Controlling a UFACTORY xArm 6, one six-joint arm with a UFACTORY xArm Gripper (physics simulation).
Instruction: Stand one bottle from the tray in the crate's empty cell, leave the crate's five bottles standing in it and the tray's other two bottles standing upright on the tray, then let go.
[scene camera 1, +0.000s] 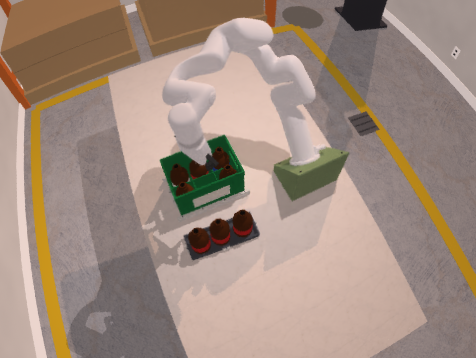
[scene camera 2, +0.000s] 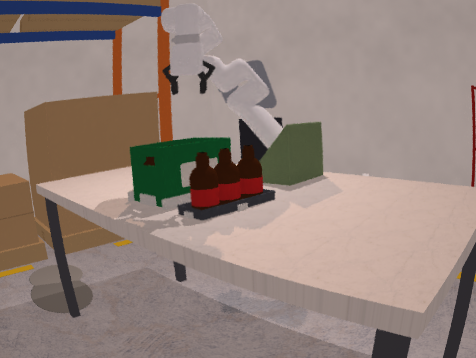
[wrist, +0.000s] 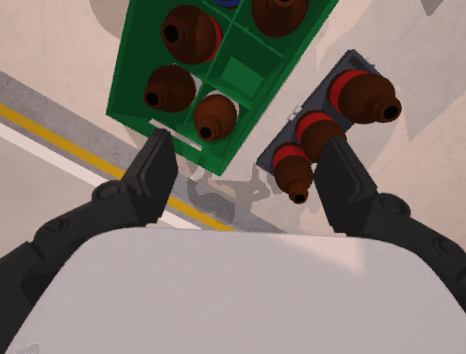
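Observation:
The green crate holds five upright brown bottles; its empty cell is the middle one of the row facing the tray. The dark tray carries three upright brown bottles with red bands: left, middle and right. My gripper is open and empty, high above the crate. In scene camera 1 the arm hides part of its fingers.
The green wedge-shaped arm base stands on the table, right of the crate and tray. Large cardboard boxes stand beyond the table's far end. The crate walls and bottle necks rise above the tabletop.

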